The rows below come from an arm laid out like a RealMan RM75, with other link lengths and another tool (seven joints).
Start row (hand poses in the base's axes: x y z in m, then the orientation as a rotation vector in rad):
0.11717 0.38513 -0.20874 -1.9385 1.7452 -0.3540
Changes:
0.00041 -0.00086 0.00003 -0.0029 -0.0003 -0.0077
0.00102 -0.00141 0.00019 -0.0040 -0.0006 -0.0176
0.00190 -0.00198 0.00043 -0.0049 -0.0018 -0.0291
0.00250 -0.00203 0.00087 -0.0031 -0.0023 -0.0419
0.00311 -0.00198 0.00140 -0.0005 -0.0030 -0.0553
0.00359 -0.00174 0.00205 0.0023 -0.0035 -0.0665
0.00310 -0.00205 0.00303 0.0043 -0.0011 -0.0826
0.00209 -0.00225 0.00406 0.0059 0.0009 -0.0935
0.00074 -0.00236 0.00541 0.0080 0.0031 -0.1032
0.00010 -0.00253 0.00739 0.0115 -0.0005 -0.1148
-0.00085 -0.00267 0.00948 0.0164 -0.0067 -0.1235
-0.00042 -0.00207 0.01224 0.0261 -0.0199 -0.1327
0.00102 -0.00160 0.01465 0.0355 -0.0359 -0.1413
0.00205 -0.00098 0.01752 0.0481 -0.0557 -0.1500
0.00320 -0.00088 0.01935 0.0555 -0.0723 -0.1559
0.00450 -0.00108 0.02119 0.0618 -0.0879 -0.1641
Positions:
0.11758 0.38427 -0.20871 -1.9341 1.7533 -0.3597
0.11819 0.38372 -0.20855 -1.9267 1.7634 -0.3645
0.11907 0.38315 -0.20831 -1.9173 1.7746 -0.3705
0.11967 0.38310 -0.20787 -1.9053 1.7870 -0.3738
0.12028 0.38315 -0.20734 -1.8920 1.7997 -0.3767
0.12076 0.38339 -0.20669 -1.8805 1.8102 -0.3785
0.12027 0.38308 -0.20571 -1.8667 1.8276 -0.3800
0.11926 0.38288 -0.20468 -1.8573 1.8395 -0.3805
0.11791 0.38277 -0.20333 -1.8487 1.8503 -0.3799
0.11727 0.38260 -0.20135 -1.8346 1.8589 -0.3839
0.11632 0.38246 -0.19926 -1.8207 1.8625 -0.3879
0.11675 0.38306 -0.19650 -1.7998 1.8613 -0.3938
0.11819 0.38353 -0.19409 -1.7783 1.8575 -0.4022
0.11922 0.38415 -0.19122 -1.7527 1.8506 -0.4109
0.12037 0.38425 -0.18939 -1.7347 1.8440 -0.4206
0.12167 0.38405 -0.18755 -1.7158 1.8403 -0.4312

